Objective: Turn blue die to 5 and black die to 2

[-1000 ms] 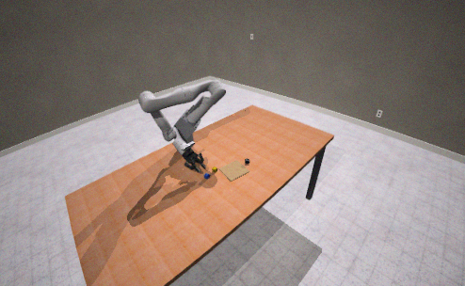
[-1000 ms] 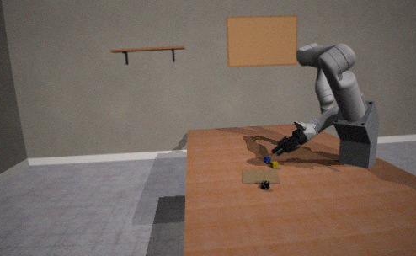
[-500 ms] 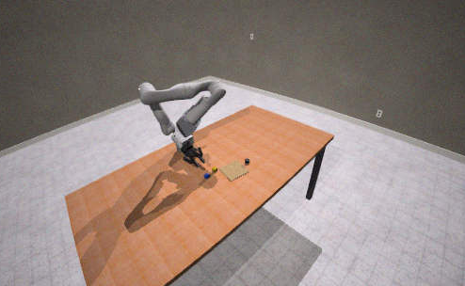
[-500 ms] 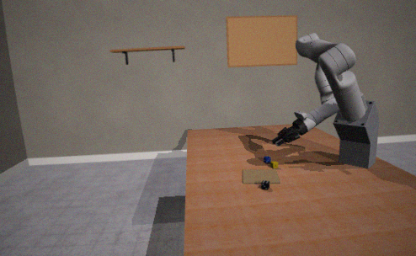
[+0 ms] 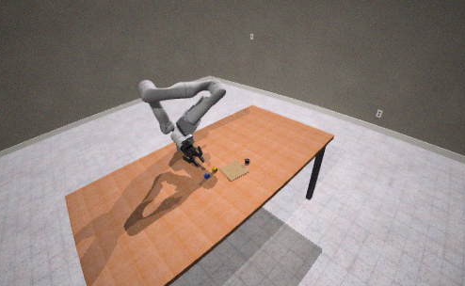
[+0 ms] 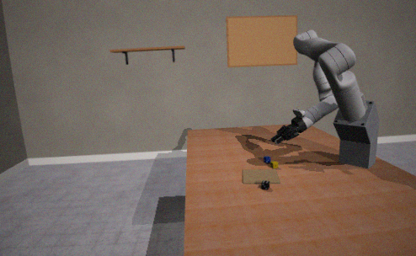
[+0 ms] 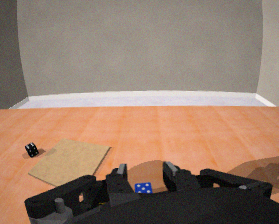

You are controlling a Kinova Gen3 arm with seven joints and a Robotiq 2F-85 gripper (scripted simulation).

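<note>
My gripper is now 9 cm above the blue die, 4 cm short of it and 1 cm to the right of it. Also, from my hand: yellow die (9 cm below, 8 cm to the left, 3 cm ahead); tan mat (18 cm to the left, 10 cm below, 10 cm ahead); black die (29 cm to the left, 10 cm ahead, 9 cm below).
</note>
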